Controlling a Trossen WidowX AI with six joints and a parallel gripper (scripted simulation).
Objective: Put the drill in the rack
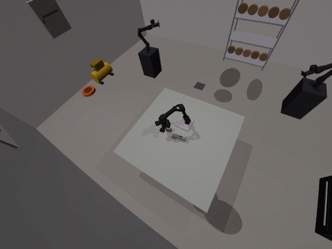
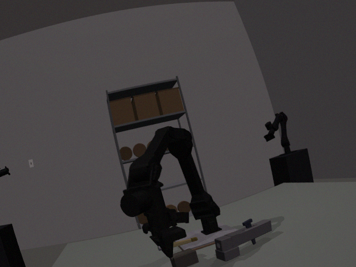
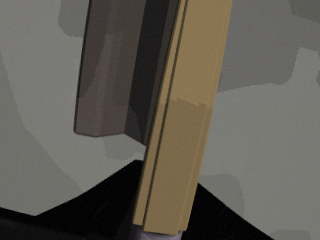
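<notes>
The drill is 1 cm behind my gripper tip, 4 cm to the left of it and 3 cm above it. The rest, counted from my gripper tip: dark grey rack 2 cm behind, 4 cm to the left, 3 cm below; dark t-shaped piece 2 cm ahead, 24 cm to the left; grey housing block 3 cm ahead, 22 cm to the left, 1 cm below.
</notes>
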